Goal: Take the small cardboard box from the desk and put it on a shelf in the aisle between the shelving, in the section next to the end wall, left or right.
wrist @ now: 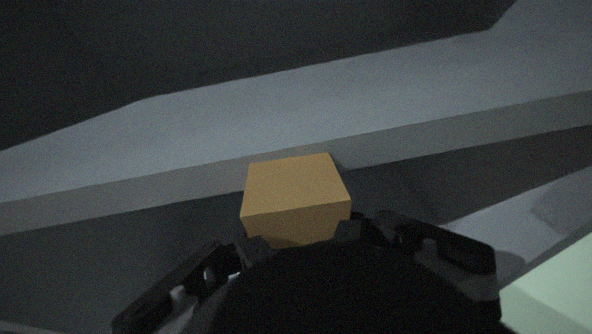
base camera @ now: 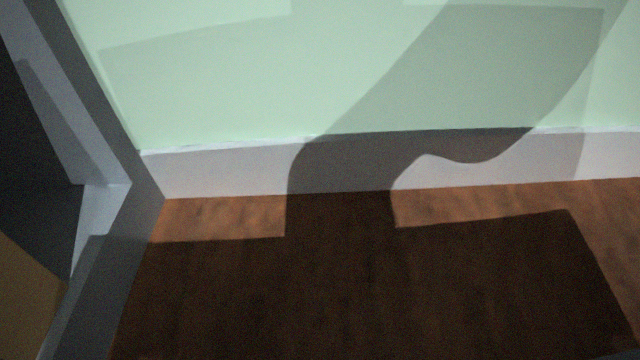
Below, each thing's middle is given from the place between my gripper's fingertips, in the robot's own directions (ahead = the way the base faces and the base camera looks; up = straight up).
Labels:
Now: hand 2 cm below the small cardboard box (wrist: 297, 201) and 1 cm to the left of it.

